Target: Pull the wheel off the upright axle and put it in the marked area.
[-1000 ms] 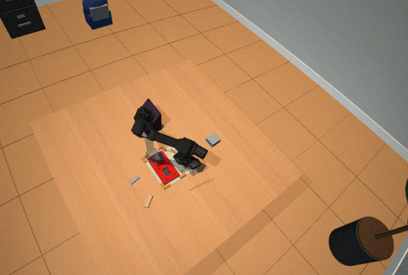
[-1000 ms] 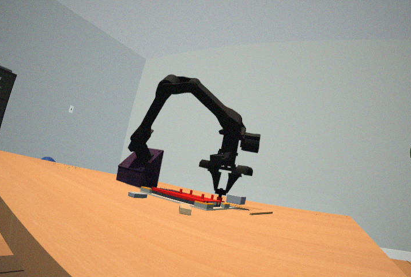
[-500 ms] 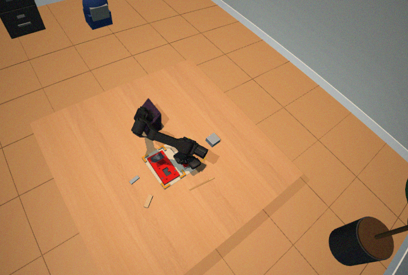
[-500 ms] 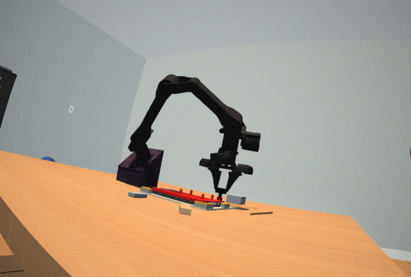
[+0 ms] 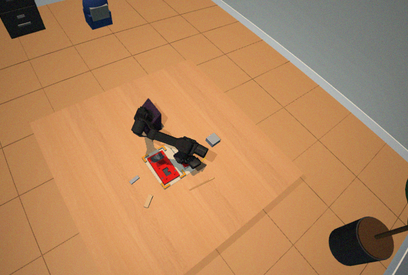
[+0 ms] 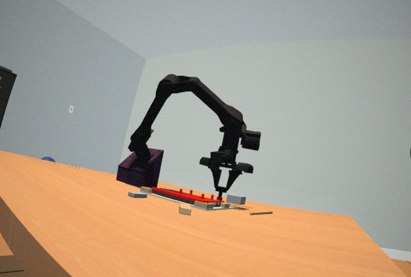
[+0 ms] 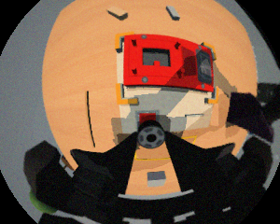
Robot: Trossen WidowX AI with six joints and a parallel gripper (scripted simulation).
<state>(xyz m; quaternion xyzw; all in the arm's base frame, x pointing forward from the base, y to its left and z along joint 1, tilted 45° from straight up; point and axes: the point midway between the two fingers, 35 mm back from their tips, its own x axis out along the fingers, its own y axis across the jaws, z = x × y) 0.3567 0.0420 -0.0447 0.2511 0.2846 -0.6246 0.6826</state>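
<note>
Now: gripper tip 10 cm to the left of the grey base plate, 5 cm past it and 5 cm above it. The rest, counted from my gripper tip: thin wooden stick 16 cm ahead, 5 cm below, 2 cm to the left; tan piece 30 cm to the right, 9 cm ahead, 5 cm below; small dark wheel right at my gripper tip.
</note>
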